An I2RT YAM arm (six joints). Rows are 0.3 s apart.
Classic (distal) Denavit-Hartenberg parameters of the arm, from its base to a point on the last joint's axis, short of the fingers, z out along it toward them. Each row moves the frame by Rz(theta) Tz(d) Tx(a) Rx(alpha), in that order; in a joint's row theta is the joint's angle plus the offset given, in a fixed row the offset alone. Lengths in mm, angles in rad.
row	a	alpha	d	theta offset
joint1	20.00	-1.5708	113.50	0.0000
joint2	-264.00	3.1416	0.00	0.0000
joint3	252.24	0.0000	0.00	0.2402
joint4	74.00	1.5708	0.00	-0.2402
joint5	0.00	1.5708	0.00	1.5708
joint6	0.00	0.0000	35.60	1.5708
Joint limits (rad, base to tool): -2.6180..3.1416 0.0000..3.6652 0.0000..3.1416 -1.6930..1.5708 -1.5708..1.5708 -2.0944..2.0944
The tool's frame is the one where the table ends.
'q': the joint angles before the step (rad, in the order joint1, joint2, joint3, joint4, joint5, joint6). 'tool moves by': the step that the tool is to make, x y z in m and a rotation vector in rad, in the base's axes. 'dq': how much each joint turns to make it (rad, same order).
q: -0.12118, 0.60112, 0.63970, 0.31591, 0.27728, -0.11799
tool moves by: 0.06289, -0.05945, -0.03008, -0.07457, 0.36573, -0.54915
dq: -0.18675, 0.35881, 0.07044, 0.05381, 0.31950, -0.25292
